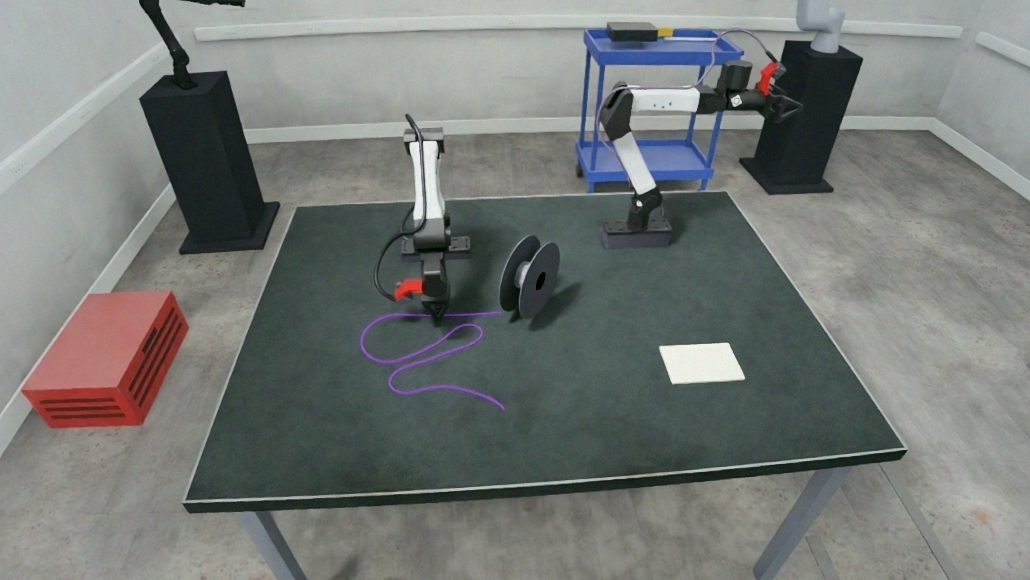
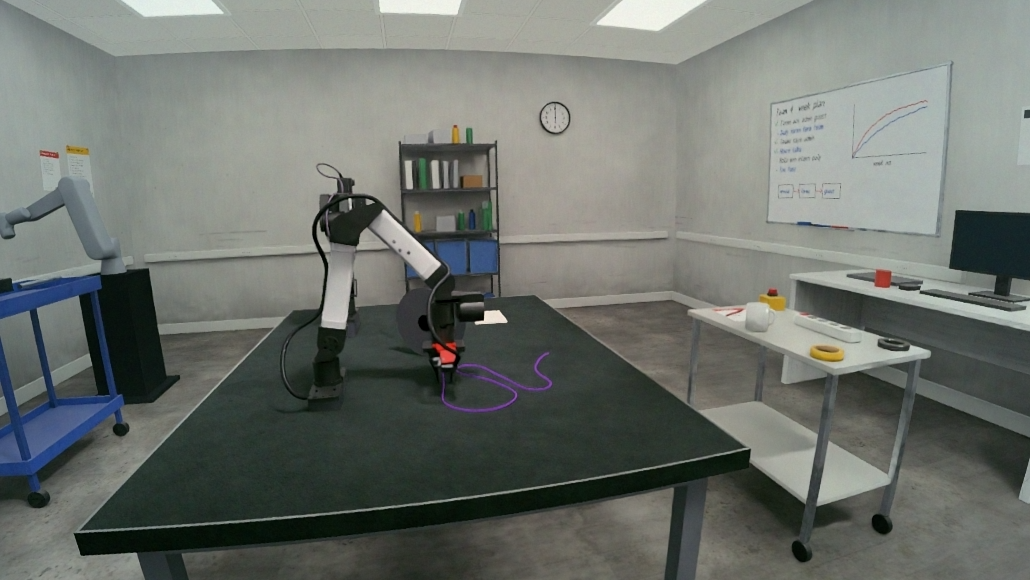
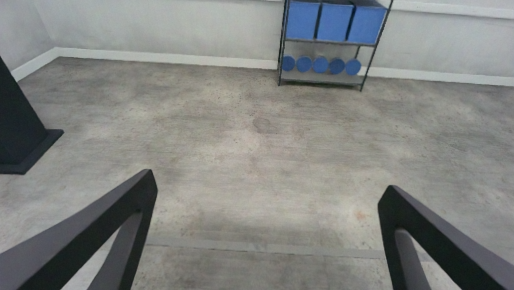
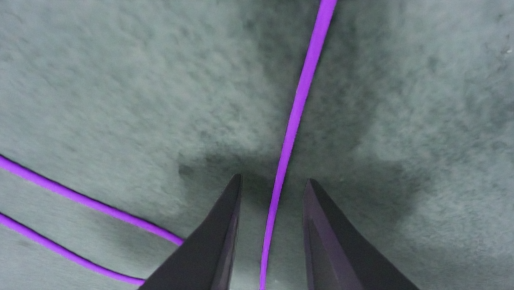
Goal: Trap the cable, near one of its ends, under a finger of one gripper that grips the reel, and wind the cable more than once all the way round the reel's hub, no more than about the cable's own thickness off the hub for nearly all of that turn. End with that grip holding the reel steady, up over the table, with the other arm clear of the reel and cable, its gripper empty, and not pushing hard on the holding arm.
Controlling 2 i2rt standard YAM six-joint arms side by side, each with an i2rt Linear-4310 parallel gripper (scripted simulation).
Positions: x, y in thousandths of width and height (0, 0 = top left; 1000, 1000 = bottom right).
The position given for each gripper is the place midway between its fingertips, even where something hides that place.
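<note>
The left gripper (image 1: 771, 175) (image 3: 524, 643) is visible, and so is the right gripper (image 1: 426, 544) (image 4: 532, 640). A white card (image 1: 690, 625) is part of the scene too; in image 3 the card is out of frame, and in image 4 the card is also out of frame. The scene has a dark grey reel (image 1: 513, 480) as well.
</note>
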